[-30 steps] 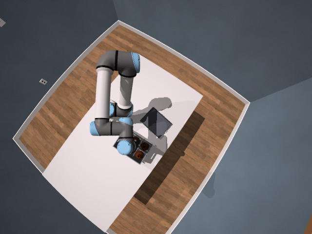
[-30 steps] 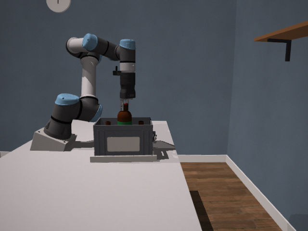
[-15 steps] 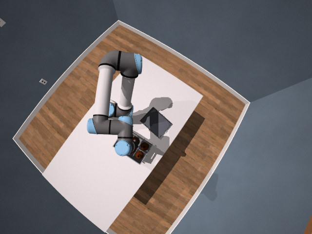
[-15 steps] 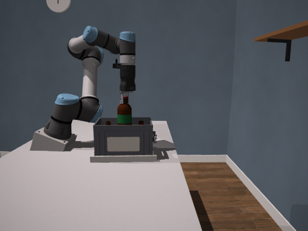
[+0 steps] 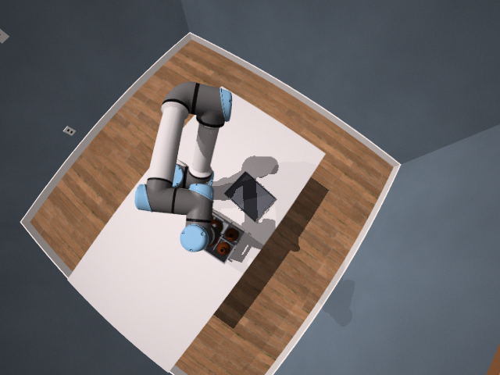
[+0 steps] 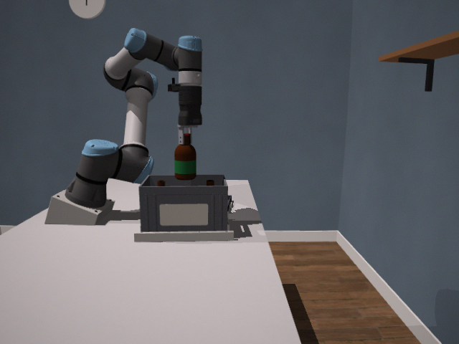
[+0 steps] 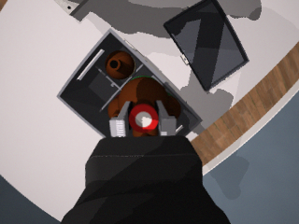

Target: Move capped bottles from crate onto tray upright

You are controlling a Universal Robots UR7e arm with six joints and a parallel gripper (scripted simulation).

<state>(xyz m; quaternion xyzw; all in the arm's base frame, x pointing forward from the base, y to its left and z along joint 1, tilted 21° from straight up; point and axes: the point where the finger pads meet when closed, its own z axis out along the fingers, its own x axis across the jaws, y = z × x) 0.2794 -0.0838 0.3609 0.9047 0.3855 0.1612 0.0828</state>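
Right now the capped bottle is 6 cm below my hand. From my hand the other things lie so: dark grey crate: 23 cm below, 4 cm to the right; then flat tray: 30 cm below, 25 cm to the left, 5 cm ahead.
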